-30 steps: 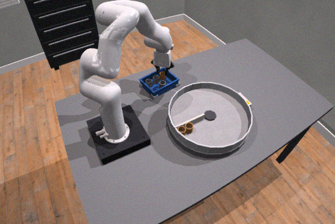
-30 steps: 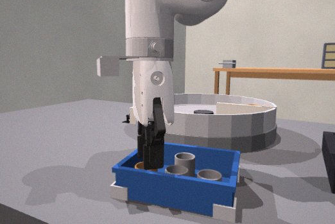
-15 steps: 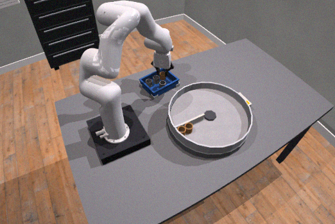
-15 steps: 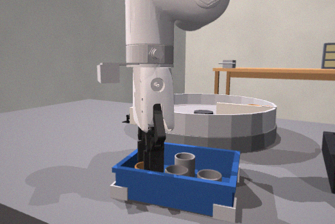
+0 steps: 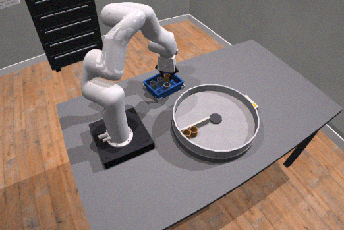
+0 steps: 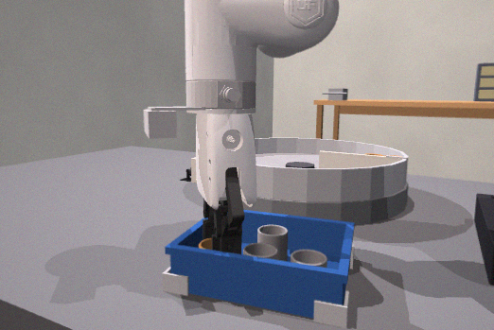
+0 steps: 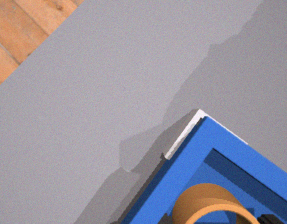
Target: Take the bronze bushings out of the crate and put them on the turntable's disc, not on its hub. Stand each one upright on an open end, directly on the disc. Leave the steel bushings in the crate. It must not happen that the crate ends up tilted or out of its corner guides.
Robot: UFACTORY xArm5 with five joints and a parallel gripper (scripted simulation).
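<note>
Now: hand 40 mm to the left of the blue crate, 40 mm past it and 20 mm above it. The rest, counted from my hand: turntable disc 410 mm to the right, 70 mm ahead, 10 mm above.
</note>
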